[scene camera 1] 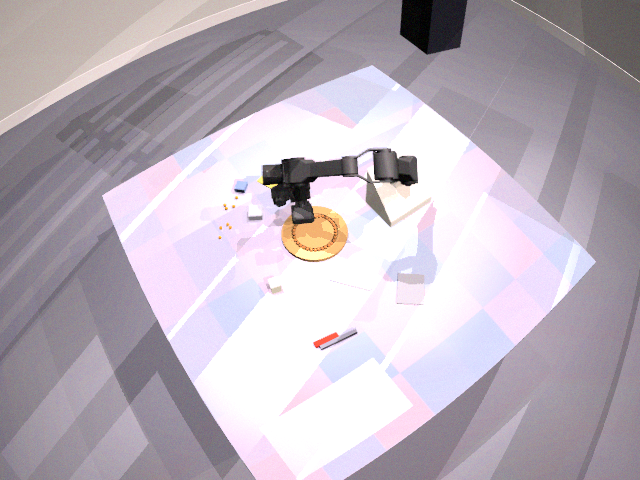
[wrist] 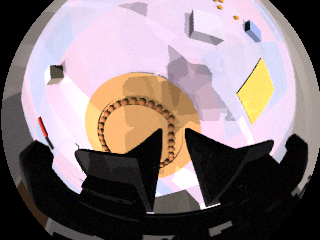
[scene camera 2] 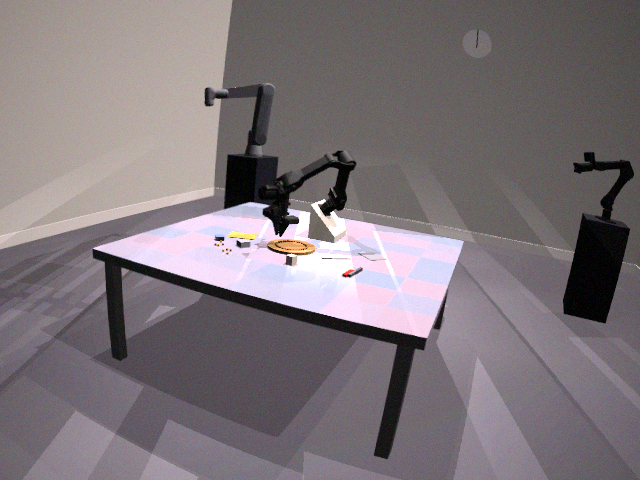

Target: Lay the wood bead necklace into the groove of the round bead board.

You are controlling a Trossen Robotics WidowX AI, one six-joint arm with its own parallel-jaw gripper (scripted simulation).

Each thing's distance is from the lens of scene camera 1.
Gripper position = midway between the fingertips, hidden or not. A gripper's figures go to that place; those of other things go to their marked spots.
my gripper (scene camera 1: 301, 213): 149 cm
grey sheet (scene camera 1: 411, 287): 140 cm
